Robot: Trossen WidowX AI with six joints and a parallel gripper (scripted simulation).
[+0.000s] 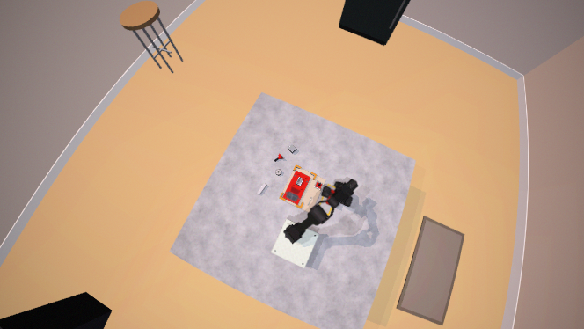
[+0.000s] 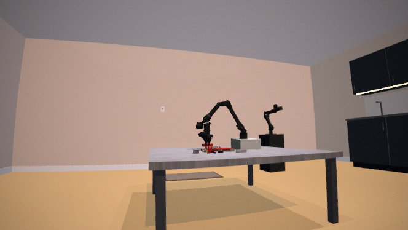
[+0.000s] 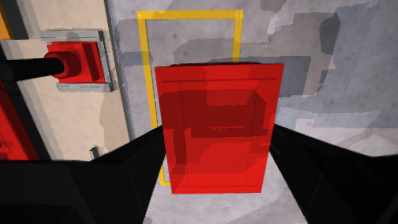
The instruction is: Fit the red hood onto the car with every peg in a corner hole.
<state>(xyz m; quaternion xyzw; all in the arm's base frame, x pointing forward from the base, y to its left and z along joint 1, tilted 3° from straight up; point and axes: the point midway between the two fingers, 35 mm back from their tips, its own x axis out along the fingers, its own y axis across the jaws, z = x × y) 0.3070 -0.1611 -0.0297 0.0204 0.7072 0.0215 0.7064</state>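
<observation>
The beige jig plate is 10 mm behind my gripper tip, 220 mm to the left of it and 30 mm below it. Round my gripper tip: red hood 10 mm above.
</observation>
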